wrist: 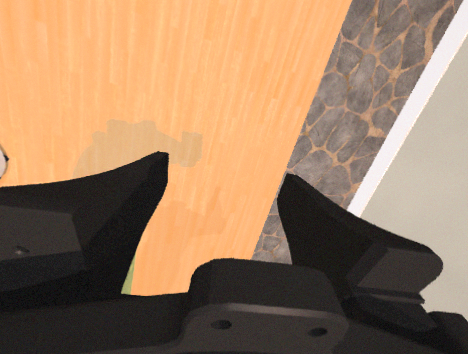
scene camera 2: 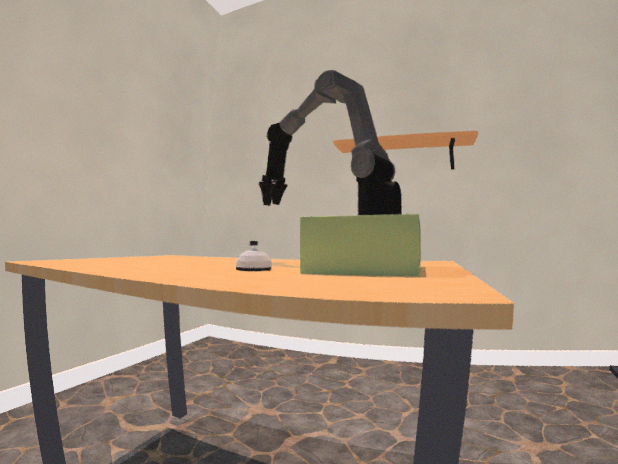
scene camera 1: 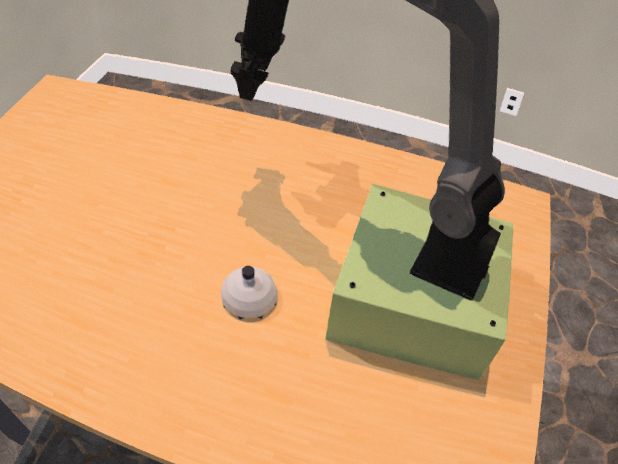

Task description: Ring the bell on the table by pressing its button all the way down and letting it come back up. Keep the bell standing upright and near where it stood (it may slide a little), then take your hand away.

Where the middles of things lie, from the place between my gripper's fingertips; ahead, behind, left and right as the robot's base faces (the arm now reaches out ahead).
The bell (scene camera 1: 252,298) is 25 cm to the left of my hand, 15 cm below it and 15 cm behind it.
